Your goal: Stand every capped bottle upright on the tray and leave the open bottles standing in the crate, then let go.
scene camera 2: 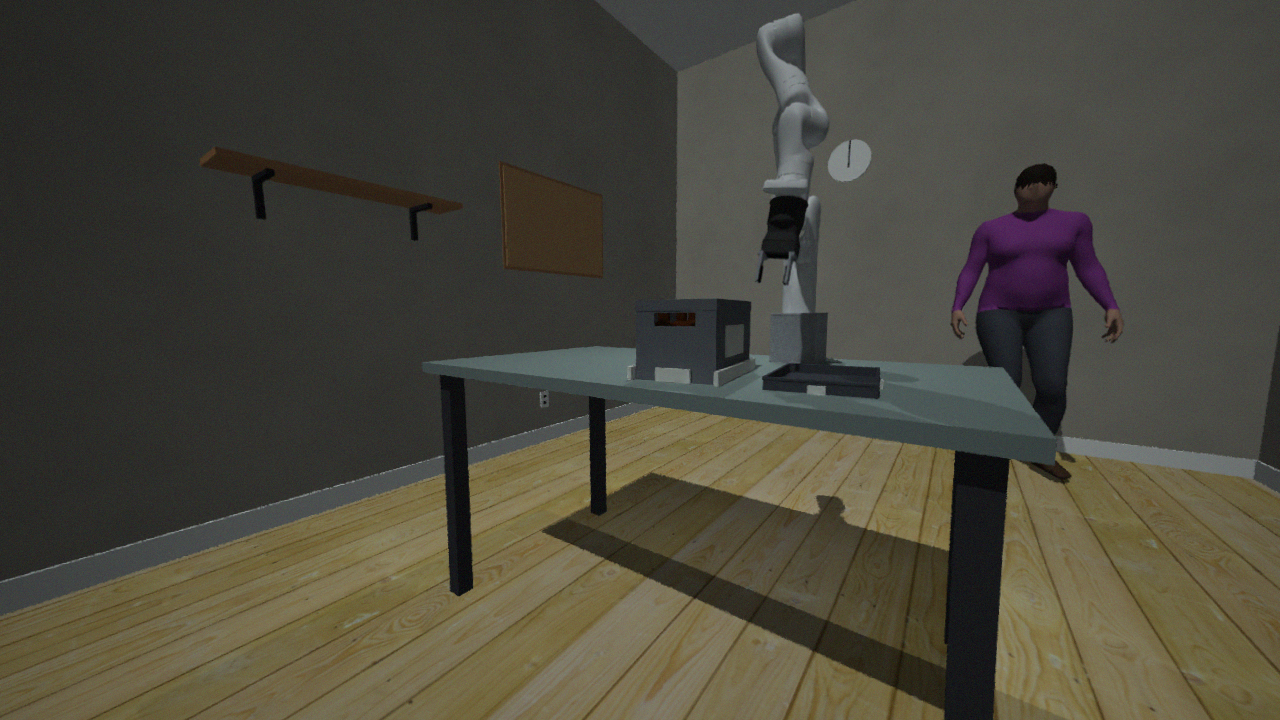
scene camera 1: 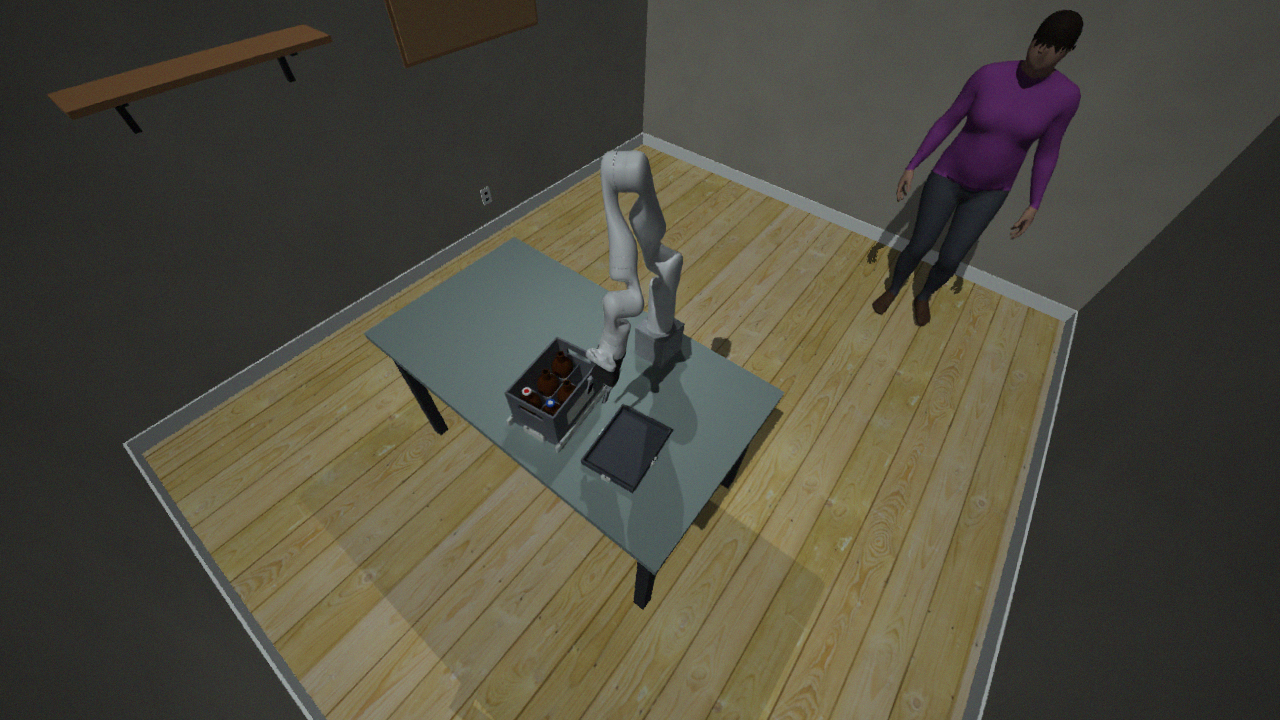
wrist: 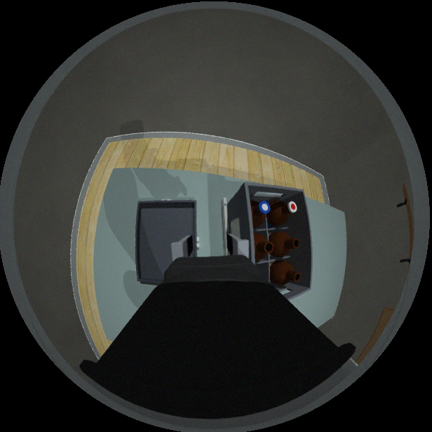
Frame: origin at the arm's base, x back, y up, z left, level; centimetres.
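Seen in the pictures: gripper, fingertip midpoint: [scene camera 2: 771, 282] [scene camera 1: 596, 396]; arm's base at its link origin: [scene camera 2: 798, 313] [scene camera 1: 659, 324].
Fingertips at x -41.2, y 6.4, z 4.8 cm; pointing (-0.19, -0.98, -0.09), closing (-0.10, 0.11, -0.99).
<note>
Pixels of each thing's middle, then the offset from my fingertips to it. Level surfaces: height alone.
- grey crate at the middle of its body: [scene camera 2: 697, 337] [scene camera 1: 557, 390] dy -12.1, dx +0.1, dz -17.5 cm
- bottle with a blue-and-white cap, body centre: [scene camera 1: 553, 415] dy -12.3, dx -8.0, dz -12.1 cm
- red-and-white cap at the middle of its body: [scene camera 1: 526, 390] dy -4.6, dx -9.3, dz -21.0 cm
- dark tray at the middle of its body: [scene camera 2: 824, 377] [scene camera 1: 627, 446] dy -19.6, dx +0.8, dz +11.2 cm
- green-grey table at its surface level: dy -20.9 cm
The grey crate [scene camera 1: 535, 420] [scene camera 2: 666, 352] [wrist: 243, 210] holds brown bottles standing upright. One bottle with a blue-and-white cap [scene camera 1: 550, 403] [wrist: 264, 207] and one with a red-and-white cap [scene camera 1: 526, 391] [wrist: 293, 206] stand at the crate's end away from the robot base. Three open bottles show: one [wrist: 284, 243] and another [wrist: 262, 247] in the middle row, and a third [wrist: 282, 272] at the base end. The last compartment is largely hidden in the wrist view. The dark tray [scene camera 1: 628, 447] [scene camera 2: 823, 388] [wrist: 167, 225] has no bottle on it. My gripper [scene camera 1: 597, 392] [scene camera 2: 774, 281] [wrist: 209, 241] is open and empty, above crate height, between crate and tray in the wrist view.
The crate and tray lie side by side on the green-grey table [scene camera 1: 483, 313] [scene camera 2: 948, 402] [wrist: 322, 240], with a gap between them. Pale strips [scene camera 1: 570, 431] [scene camera 2: 733, 372] run along the crate's foot. A person in purple [scene camera 1: 1020, 125] [scene camera 2: 1033, 259] stands on the floor beyond the table.
</note>
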